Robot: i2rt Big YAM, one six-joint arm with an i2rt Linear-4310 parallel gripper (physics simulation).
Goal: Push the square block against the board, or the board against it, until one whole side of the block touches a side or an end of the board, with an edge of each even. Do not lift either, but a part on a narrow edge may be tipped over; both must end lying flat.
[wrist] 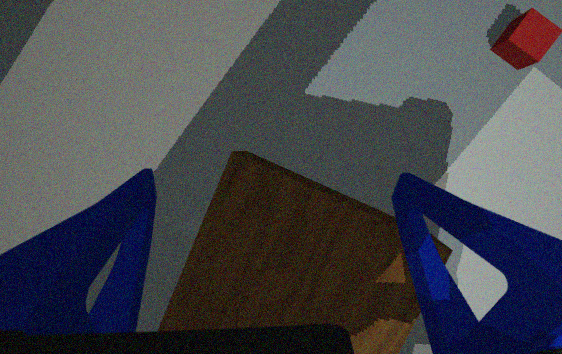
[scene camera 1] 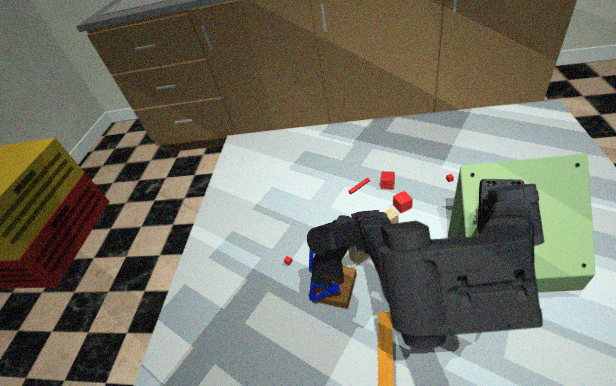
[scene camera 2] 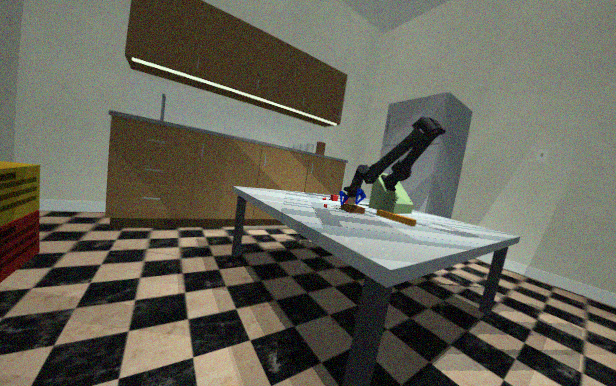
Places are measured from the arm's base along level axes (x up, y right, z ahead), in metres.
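Pixels of known places: gripper, fingertip midpoint: point(wrist: 281, 183) point(scene camera 1: 311, 284) point(scene camera 2: 348, 204); arm's base, origin of the base link: point(scene camera 2: 387, 183).
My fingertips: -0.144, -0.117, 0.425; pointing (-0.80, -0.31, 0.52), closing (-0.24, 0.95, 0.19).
Ahead of a thing's pixels: the offset from my fingertips to its top centre, as dx, dy, dz. "pt": to the spot under its first point.
The square block {-0.008, +0.015, -0.050} point(scene camera 1: 348, 283) point(scene camera 2: 356, 209) point(wrist: 290, 240) is brown wood and lies flat, turned at an angle in the wrist view. The board point(scene camera 1: 385, 350) point(scene camera 2: 396, 217) is a long orange-brown strip lying flat, apart from the block; the bottom of the scene camera 1 view cuts it off. It does not show in the wrist view. My gripper point(scene camera 1: 313, 284) point(scene camera 2: 350, 204) point(wrist: 281, 183) is open with nothing held. It is low over the block's far part; the left finger is beside the block, and the right finger overlaps its right corner in the wrist view. Their exact height and contact are unclear.
A pale tan piece {pt +0.059, +0.166, -0.199} point(scene camera 1: 391, 216) is partly hidden by the arm. Two red cubes {+0.002, +0.378, -0.195} point(scene camera 1: 387, 180) {+0.002, +0.285, -0.235} point(scene camera 1: 402, 201) and a red stick {-0.024, +0.372, -0.105} point(scene camera 1: 359, 185) lie beyond it. Small red cubes {-0.022, +0.088, +0.082} point(scene camera 1: 288, 260) point(wrist: 535, 35) {-0.022, +0.390, -0.384} point(scene camera 1: 450, 177) lie farther out. A green block point(scene camera 1: 565, 215) point(scene camera 2: 385, 197) stands by the arm's base.
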